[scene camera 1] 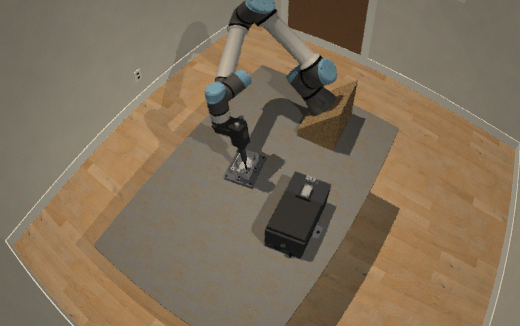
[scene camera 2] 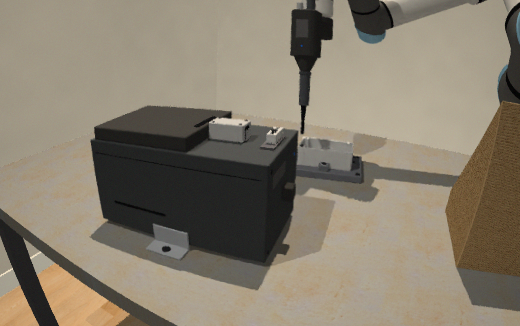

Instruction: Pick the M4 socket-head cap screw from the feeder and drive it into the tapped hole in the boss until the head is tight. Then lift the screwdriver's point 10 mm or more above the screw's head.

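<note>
My screwdriver (scene camera 1: 245,169) (scene camera 2: 302,132) points straight down, with its thin dark bit over the near left corner of the white open-topped housing (scene camera 2: 325,155). In scene camera 2 a small gap shows between the bit's point and the housing's rim. Whether a screw is on the point is too small to tell. The housing sits on a dark grey base plate (scene camera 1: 244,183) (scene camera 2: 345,175). The boss and its tapped hole cannot be made out, nor a screw in it. The black feeder (scene camera 1: 297,215) (scene camera 2: 185,185) stands beside the plate; its small white pick-up block (scene camera 2: 274,136) has a dark spot on top.
A larger white block (scene camera 1: 306,190) (scene camera 2: 229,131) sits on the feeder's top. A metal bracket (scene camera 1: 318,231) (scene camera 2: 170,237) sticks out at the feeder's side. A brown wedge-shaped block (scene camera 1: 332,120) (scene camera 2: 492,205) stands by the arm's base, on the grey table top (scene camera 1: 175,225) (scene camera 2: 390,260).
</note>
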